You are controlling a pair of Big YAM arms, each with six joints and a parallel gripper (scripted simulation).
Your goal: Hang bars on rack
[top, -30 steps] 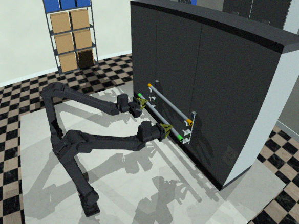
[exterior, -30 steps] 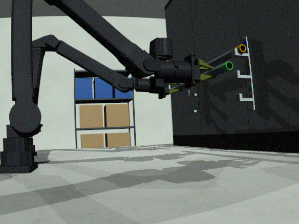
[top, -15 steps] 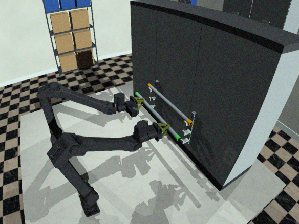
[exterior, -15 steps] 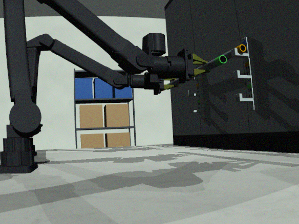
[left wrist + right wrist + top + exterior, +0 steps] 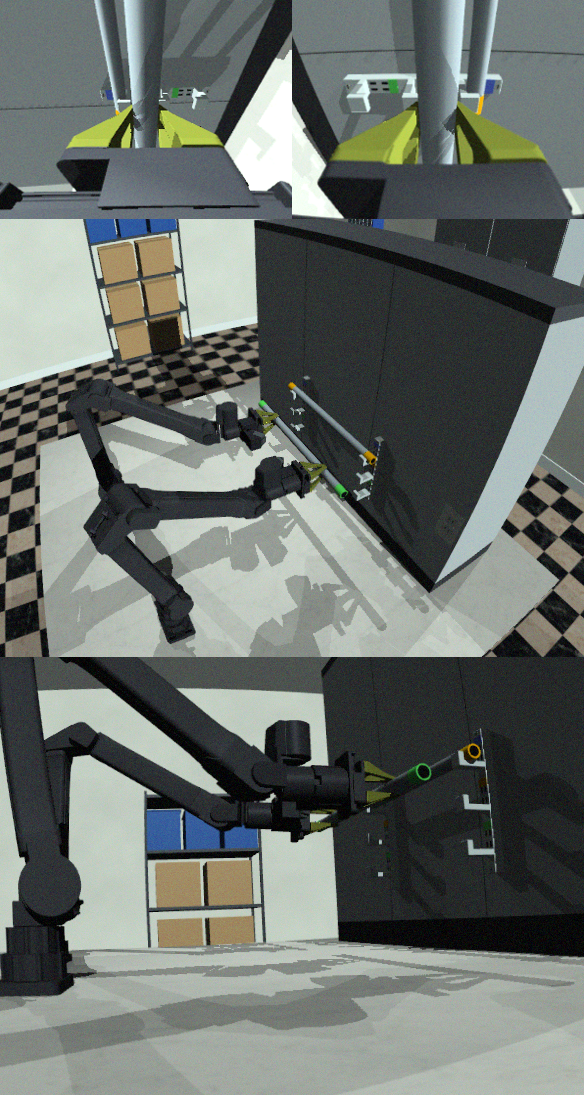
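My right hand is 150 mm to the right of the green-ended bar and 20 mm short of it. Round my right hand: grey cabinet wall 340 mm ahead, 160 mm above, 140 mm to the left; then orange-ended bar 140 mm to the left, 140 mm ahead, 50 mm above; then wall outlet 380 mm to the right, 110 mm ahead, 10 mm above.
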